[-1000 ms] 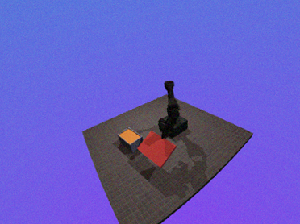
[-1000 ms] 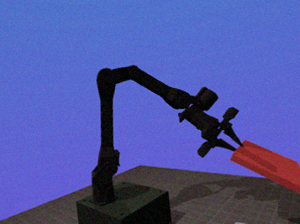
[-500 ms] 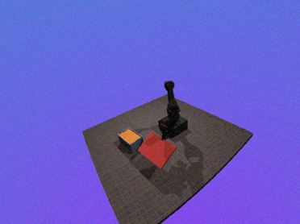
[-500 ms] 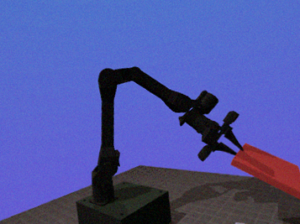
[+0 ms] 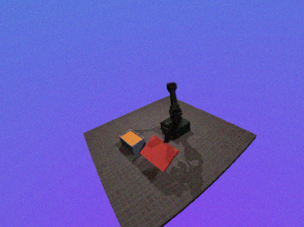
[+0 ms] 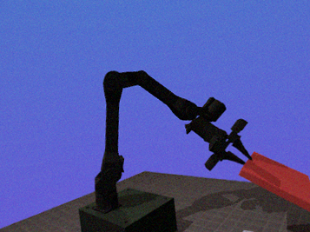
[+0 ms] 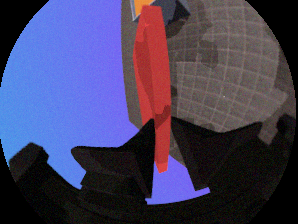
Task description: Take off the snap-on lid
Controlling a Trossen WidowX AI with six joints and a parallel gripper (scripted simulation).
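Right now the red lid is 70 mm ahead of my gripper tip, 10 mm to the left of it and 30 mm below it. Also, from my gripper tip: storage box (130 mm ahead, 330 mm to the right, 130 mm below).
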